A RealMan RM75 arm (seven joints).
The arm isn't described. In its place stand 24 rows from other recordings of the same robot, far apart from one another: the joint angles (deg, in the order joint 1, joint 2, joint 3, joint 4, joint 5, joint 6, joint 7), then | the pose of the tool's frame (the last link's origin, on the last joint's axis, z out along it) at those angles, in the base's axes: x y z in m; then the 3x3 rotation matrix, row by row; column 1 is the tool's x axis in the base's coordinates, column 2 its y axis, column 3 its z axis.
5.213, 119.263, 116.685, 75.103, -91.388, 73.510, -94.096 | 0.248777 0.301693 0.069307; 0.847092 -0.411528 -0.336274; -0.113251 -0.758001 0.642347; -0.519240 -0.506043 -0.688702
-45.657, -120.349, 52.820, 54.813, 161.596, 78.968, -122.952 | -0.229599 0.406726 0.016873; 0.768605 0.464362 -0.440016; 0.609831 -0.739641 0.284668; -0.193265 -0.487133 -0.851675
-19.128, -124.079, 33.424, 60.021, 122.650, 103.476, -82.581 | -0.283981 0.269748 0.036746; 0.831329 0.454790 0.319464; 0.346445 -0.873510 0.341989; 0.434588 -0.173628 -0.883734
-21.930, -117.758, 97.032, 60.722, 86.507, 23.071, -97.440 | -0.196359 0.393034 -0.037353; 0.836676 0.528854 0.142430; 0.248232 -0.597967 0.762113; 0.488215 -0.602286 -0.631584
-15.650, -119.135, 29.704, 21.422, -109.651, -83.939, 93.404 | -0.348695 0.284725 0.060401; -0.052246 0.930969 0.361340; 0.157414 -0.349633 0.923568; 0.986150 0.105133 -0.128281
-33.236, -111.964, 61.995, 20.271, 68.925, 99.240, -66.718 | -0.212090 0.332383 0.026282; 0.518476 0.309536 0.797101; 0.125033 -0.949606 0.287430; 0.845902 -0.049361 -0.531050
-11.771, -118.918, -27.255, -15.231, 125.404, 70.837, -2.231 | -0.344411 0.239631 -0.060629; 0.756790 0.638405 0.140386; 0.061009 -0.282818 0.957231; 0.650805 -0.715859 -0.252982
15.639, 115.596, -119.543, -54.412, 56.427, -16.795, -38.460 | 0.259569 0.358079 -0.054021; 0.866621 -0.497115 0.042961; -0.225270 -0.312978 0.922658; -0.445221 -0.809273 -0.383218
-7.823, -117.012, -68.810, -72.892, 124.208, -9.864, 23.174 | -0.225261 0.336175 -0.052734; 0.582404 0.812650 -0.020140; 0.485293 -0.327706 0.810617; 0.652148 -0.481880 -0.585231
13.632, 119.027, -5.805, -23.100, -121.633, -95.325, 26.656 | 0.365411 0.214419 0.010350; 0.865047 -0.341245 -0.367756; 0.036809 -0.687888 0.724883; -0.500338 -0.640595 -0.582495
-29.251, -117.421, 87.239, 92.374, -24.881, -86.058, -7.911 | -0.160860 0.351136 0.022870; 0.432151 0.769636 -0.470006; 0.879585 -0.244755 0.407953; 0.198939 -0.589707 -0.782731
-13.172, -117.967, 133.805, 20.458, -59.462, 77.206, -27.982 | -0.341636 0.278151 0.010394; 0.250534 0.964237 0.086483; -0.204142 -0.034705 0.978326; 0.946340 -0.262759 0.188147
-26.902, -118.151, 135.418, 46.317, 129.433, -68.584, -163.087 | -0.139166 0.349060 -0.028891; 0.532733 0.623337 0.572404; -0.466589 -0.347946 0.813159; 0.706038 -0.700274 0.105480
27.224, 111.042, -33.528, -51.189, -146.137, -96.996, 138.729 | 0.345927 0.299575 0.089817; 0.124117 -0.980407 0.152960; -0.972015 -0.089145 0.217348; -0.199454 -0.175656 -0.964035
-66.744, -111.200, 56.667, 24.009, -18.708, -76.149, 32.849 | -0.183107 0.442992 0.001736; 0.518871 0.666208 -0.535668; 0.824664 -0.555143 0.108376; -0.225172 -0.497979 -0.837445
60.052, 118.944, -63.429, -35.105, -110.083, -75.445, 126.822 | 0.064519 0.412776 -0.056546; 0.735969 -0.611525 -0.290496; -0.617555 -0.782230 0.082107; -0.277445 0.118969 -0.953347
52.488, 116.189, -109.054, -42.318, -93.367, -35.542, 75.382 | 0.092863 0.412437 -0.115045; 0.916889 0.388044 -0.093468; 0.393226 -0.838014 0.378293; 0.068466 -0.383607 -0.920955
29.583, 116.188, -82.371, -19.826, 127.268, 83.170, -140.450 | 0.223385 0.324806 -0.036132; 0.689493 -0.220808 -0.689814; 0.132244 -0.898008 0.419634; -0.712117 -0.380559 -0.589970
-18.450, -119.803, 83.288, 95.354, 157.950, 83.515, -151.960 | -0.213290 0.326588 0.035945; 0.708753 0.491368 -0.506188; 0.700497 -0.575125 0.422534; -0.083502 -0.654056 -0.751823
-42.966, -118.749, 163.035, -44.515, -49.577, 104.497, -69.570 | -0.256979 0.355154 0.102593; 0.630986 0.525570 0.570642; -0.004883 -0.732854 0.680368; 0.775778 -0.432090 -0.459855
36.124, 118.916, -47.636, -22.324, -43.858, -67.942, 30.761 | 0.231815 0.419520 0.068138; 0.620454 -0.599634 -0.505446; 0.353919 -0.361049 0.862777; -0.699842 -0.714201 -0.011793
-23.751, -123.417, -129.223, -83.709, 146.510, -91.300, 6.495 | -0.254106 0.329479 0.071462; 0.012172 0.961491 -0.274568; 0.908119 0.104304 0.405513; 0.418536 -0.254276 -0.871878
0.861, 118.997, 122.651, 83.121, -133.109, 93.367, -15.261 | 0.333476 0.220222 0.069002; -0.118084 -0.961538 0.247993; -0.941763 0.187630 0.279066; -0.314863 -0.200598 -0.927697
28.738, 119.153, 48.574, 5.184, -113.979, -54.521, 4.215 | 0.369271 0.346608 0.002867; 0.690238 -0.701944 0.175632; -0.123539 0.124841 0.984456; -0.712959 -0.701206 -0.000547
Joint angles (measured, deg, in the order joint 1, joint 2, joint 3, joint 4, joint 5, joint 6, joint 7), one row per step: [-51.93 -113.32 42.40 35.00 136.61 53.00 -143.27]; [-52.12 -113.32 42.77 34.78 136.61 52.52 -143.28]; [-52.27 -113.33 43.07 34.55 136.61 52.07 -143.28]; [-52.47 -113.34 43.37 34.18 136.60 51.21 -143.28]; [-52.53 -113.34 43.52 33.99 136.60 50.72 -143.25]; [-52.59 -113.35 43.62 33.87 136.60 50.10 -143.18]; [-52.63 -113.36 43.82 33.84 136.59 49.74 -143.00]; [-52.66 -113.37 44.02 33.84 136.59 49.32 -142.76]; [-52.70 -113.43 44.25 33.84 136.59 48.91 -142.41]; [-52.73 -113.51 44.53 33.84 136.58 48.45 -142.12]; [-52.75 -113.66 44.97 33.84 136.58 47.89 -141.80]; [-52.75 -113.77 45.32 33.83 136.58 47.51 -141.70]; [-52.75 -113.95 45.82 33.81 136.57 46.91 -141.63]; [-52.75 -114.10 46.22 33.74 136.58 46.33 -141.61]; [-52.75 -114.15 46.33 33.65 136.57 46.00 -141.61]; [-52.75 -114.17 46.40 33.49 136.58 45.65 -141.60]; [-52.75 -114.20 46.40 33.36 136.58 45.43 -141.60]
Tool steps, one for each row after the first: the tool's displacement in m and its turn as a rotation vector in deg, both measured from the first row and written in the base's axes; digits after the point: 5 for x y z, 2 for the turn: [0.00099 0.00097 -0.00088 0.09 0.33 -0.15]; [0.00159 0.00171 -0.00179 0.18 0.60 -0.24]; [0.00199 0.00308 -0.00258 0.56 0.94 -0.26]; [0.00178 0.00372 -0.00285 0.80 1.15 -0.24]; [0.00167 0.00473 -0.00260 1.24 1.39 -0.27]; [0.00192 0.00534 -0.00260 1.43 1.72 -0.48]; [0.00212 0.00607 -0.00238 1.69 2.12 -0.74]; [0.00255 0.00667 -0.00269 1.87 2.59 -1.11]; [0.00298 0.00724 -0.00318 2.06 3.04 -1.43]; [0.00354 0.00767 -0.00446 2.20 3.62 -1.84]; [0.00385 0.00784 -0.00554 2.27 3.96 -2.03]; [0.00432 0.00810 -0.00722 2.41 4.39 -2.24]; [0.00447 0.00834 -0.00866 2.57 4.74 -2.35]; [0.00425 0.00853 -0.00912 2.73 4.84 -2.32]; [0.00366 0.00871 -0.00948 2.89 4.96 -2.23]; [0.00321 0.00873 -0.00989 2.98 4.97 -2.14]
